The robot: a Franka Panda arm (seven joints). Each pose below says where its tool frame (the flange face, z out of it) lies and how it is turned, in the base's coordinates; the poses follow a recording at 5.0 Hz.
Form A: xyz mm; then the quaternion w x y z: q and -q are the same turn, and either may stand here.
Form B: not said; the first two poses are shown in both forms.
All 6 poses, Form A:
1: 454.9 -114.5 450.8 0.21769 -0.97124 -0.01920 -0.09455
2: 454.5 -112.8 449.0 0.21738 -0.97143 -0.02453 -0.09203
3: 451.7 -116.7 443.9 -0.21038 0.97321 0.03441 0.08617
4: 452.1 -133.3 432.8 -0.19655 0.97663 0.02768 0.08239
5: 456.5 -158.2 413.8 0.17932 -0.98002 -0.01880 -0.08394
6: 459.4 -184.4 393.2 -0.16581 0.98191 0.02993 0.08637
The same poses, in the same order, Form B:
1: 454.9 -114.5 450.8 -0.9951 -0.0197 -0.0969 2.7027
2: 454.5 -112.8 449.0 -0.9952 -0.0251 -0.0943 2.7033
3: 451.7 -116.7 443.9 -0.9955 -0.0352 -0.0881 2.7177
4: 452.1 -133.3 432.8 -0.9961 -0.0282 -0.0840 2.7459
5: 456.5 -158.2 413.8 -0.9962 -0.0191 -0.0853 2.7810
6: 459.4 -184.4 393.2 -0.9957 -0.0304 -0.0876 2.8084
